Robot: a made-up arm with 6 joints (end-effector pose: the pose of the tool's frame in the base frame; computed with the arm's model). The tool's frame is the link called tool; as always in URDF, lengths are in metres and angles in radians.
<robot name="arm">
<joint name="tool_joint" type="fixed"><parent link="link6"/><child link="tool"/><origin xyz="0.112 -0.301 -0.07"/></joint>
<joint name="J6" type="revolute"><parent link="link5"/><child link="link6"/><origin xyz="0.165 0.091 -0.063"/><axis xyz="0 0 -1"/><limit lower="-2.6" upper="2.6" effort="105" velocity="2.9"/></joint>
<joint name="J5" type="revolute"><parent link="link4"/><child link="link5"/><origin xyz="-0.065 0.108 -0.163"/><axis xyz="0 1 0"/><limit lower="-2.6" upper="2.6" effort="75" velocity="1.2"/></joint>
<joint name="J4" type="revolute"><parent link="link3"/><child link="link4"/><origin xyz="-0.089 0.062 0.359"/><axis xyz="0 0 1"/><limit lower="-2.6" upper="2.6" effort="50" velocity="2.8"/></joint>
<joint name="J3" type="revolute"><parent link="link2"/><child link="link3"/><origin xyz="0.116 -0.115 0.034"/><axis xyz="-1 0 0"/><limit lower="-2.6" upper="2.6" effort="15" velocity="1.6"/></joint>
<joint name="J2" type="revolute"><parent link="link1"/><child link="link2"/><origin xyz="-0.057 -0.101 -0.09"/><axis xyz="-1 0 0"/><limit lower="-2.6" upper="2.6" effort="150" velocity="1.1"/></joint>
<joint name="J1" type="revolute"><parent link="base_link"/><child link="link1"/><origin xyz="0 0 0.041"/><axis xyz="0 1 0"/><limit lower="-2.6" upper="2.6" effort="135" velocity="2.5"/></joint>
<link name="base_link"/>
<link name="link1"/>
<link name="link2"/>
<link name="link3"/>
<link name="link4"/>
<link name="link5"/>
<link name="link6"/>
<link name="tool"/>
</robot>
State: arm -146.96 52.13 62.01 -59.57 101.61 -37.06
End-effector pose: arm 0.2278 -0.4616 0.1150 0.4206 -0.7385 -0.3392 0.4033
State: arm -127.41 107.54 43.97 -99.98 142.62 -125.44
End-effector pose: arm -0.0976 -0.3374 0.5966 -0.3723 -0.8378 0.0859 0.3900
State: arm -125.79 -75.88 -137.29 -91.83 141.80 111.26
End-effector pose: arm 0.3598 -0.0118 0.5155 -0.8839 -0.1338 0.4331 0.1150
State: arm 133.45 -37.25 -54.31 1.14 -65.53 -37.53
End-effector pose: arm -0.1798 -0.7543 -0.0732 0.0180 0.3991 -0.4830 0.7792
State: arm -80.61 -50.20 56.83 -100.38 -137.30 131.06
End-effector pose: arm -0.0151 -0.2937 0.3016 -0.3728 0.6055 0.0451 0.7017
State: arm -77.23 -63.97 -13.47 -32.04 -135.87 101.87
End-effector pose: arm 0.0597 -0.3372 0.1982 -0.8602 0.1589 0.2665 0.4047
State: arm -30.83 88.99 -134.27 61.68 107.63 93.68
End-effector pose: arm -0.3075 -0.3463 0.1771 -0.4687 -0.0063 -0.2163 0.8565
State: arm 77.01 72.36 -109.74 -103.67 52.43 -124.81
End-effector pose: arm -0.0556 -0.0756 -0.3924 0.5806 0.2640 -0.3370 0.6925
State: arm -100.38 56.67 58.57 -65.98 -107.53 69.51
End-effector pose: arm 0.0264 0.0194 0.0401 0.4105 0.6804 -0.1133 0.5964
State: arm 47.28 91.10 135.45 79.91 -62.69 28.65
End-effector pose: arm 0.0466 -0.3408 -0.0601 0.7475 -0.4544 -0.4724 0.1075
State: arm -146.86 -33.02 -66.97 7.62 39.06 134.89
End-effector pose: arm 0.1589 -0.4484 -0.3001 0.4748 -0.2861 -0.0191 0.8320
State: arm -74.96 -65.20 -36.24 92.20 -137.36 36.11
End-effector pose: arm 0.2294 -0.5267 0.0636 -0.7438 0.0378 -0.3105 0.5907
